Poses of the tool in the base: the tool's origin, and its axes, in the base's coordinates. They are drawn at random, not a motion.
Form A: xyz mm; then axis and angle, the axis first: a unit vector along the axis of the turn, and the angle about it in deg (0 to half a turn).
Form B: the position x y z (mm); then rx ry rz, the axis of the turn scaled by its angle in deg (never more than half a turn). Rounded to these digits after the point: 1 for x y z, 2 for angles.
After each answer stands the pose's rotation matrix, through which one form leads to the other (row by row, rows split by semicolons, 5 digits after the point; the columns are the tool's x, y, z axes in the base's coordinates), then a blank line. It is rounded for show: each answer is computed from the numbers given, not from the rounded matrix.
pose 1, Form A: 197.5 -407.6 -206.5 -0.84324 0.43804 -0.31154 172.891
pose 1, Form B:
197.5 -407.6 -206.5 -145.79 75.73 -53.86
0.42434 -0.69736 0.57760; -0.77447 -0.61003 -0.16753; 0.46918 -0.37625 -0.79894

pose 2, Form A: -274.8 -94.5 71.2 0.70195 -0.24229 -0.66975 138.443
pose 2, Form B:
-274.8 -94.5 71.2 97.18 -33.54 -92.72
0.11315 0.14695 -0.98265; -0.74163 -0.64566 -0.18195; -0.66120 0.74935 0.03593

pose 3, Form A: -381.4 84.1 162.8 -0.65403 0.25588 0.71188 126.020
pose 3, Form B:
-381.4 84.1 162.8 -82.42 32.25 89.71
0.09123 -0.84154 -0.53243; 0.31001 -0.48409 0.81826; -0.94635 -0.23971 0.21672

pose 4, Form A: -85.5 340.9 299.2 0.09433 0.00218 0.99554 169.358
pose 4, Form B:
-85.5 340.9 299.2 15.98 0.37 168.60
-0.96516 -0.18344 0.18661; 0.18426 -0.98279 -0.01312; 0.18580 0.02172 0.98235

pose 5, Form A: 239.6 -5.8 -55.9 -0.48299 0.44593 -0.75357 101.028
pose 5, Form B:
239.6 -5.8 -55.9 -48.80 45.05 -76.13
0.08661 0.48307 0.87128; -0.99623 0.04560 0.07375; -0.00411 -0.87439 0.48521

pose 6, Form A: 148.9 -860.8 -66.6 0.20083 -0.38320 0.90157 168.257
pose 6, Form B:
148.9 -860.8 -66.6 33.79 -64.48 151.70
-0.89925 -0.33579 0.28034; 0.03118 -0.68846 -0.72460; 0.43632 -0.64286 0.62957

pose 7, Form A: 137.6 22.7 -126.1 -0.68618 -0.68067 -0.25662 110.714
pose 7, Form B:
137.6 22.7 -126.1 -75.97 -75.36 -28.41
0.28367 0.87229 -0.39830; 0.39223 0.27348 0.87828; 0.87504 -0.40537 -0.26456

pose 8, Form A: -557.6 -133.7 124.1 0.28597 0.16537 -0.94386 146.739
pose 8, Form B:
-557.6 -133.7 124.1 41.96 24.27 -138.50
-0.68602 0.60450 -0.40492; -0.43083 -0.78597 -0.44344; -0.58631 -0.12976 0.79962

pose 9, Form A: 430.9 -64.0 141.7 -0.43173 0.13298 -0.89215 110.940
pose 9, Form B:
430.9 -64.0 141.7 -47.90 14.75 -98.97
-0.10439 0.75530 0.64702; -0.91115 -0.33339 0.24218; 0.39862 -0.56425 0.72299

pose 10, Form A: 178.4 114.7 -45.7 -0.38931 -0.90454 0.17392 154.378
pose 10, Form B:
178.4 114.7 -45.7 -60.10 -139.64 26.85
-0.61345 0.59445 -0.51991; 0.74487 0.65426 -0.13081; 0.26239 -0.46751 -0.84414

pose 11, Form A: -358.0 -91.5 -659.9 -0.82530 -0.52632 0.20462 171.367
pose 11, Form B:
-358.0 -91.5 -659.9 -141.43 -90.19 35.07
0.36585 0.83311 -0.41483; 0.89453 -0.43778 -0.09029; -0.25683 -0.33805 -0.90541

